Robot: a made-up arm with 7 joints. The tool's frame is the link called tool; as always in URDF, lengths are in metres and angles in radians.
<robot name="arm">
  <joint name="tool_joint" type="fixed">
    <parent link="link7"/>
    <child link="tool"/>
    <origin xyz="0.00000 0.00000 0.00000"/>
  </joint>
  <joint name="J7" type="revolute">
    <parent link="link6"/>
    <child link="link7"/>
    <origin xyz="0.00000 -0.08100 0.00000" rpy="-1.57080 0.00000 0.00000"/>
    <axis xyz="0 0 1"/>
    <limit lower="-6.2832" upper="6.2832" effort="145" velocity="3.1"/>
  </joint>
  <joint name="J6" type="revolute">
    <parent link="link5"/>
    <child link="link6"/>
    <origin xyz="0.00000 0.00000 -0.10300" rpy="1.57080 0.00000 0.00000"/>
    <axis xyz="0 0 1"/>
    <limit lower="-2.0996" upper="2.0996" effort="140" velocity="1.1"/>
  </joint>
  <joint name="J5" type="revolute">
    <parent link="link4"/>
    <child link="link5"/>
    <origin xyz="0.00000 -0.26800 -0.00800" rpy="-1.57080 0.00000 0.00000"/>
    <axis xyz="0 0 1"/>
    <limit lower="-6.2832" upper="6.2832" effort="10" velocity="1.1"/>
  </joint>
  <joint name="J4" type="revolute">
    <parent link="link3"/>
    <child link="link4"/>
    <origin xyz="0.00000 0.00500 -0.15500" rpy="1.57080 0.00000 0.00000"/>
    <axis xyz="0 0 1"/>
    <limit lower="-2.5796" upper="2.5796" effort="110" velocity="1.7"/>
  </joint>
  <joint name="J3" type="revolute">
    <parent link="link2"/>
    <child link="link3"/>
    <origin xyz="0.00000 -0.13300 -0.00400" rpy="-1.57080 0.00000 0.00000"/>
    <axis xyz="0 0 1"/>
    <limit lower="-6.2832" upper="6.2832" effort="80" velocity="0.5"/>
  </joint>
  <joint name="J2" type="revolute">
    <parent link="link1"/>
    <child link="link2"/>
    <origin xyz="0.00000 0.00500 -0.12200" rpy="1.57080 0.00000 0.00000"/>
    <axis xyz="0 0 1"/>
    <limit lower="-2.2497" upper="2.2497" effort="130" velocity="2.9"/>
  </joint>
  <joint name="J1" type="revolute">
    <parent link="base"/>
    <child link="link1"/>
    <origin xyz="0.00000 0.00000 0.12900" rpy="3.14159 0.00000 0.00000"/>
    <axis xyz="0 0 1"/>
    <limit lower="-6.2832" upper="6.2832" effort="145" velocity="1.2"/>
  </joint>
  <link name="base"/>
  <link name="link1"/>
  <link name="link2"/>
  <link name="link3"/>
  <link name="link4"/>
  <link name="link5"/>
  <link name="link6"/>
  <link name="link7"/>
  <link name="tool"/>
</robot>
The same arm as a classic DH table. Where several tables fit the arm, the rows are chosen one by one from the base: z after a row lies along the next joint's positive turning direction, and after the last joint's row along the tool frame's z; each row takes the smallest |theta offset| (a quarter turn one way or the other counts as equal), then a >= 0, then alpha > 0; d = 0 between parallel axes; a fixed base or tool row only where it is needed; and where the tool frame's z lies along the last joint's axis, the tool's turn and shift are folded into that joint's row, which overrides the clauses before.
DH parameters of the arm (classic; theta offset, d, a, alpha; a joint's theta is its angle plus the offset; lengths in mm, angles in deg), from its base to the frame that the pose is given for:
base (fixed): 0.00 0.0 0.0 180.00
J1: 0.00 -251.0 0.0 90.00
J2: 0.00 -9.0 0.0 -90.00
J3: 0.00 -288.0 0.0 90.00
J4: 0.00 -13.0 0.0 -90.00
J5: 0.00 -371.0 0.0 90.00
J6: 0.00 0.0 0.0 -90.00
J7: 0.00 -81.0 0.0 0.00
Joint limits (deg, base to tool): -360.00..360.00 -128.90..128.90 -360.00..360.00 -147.80..147.80 -360.00..360.00 -120.30..120.30 -360.00..360.00

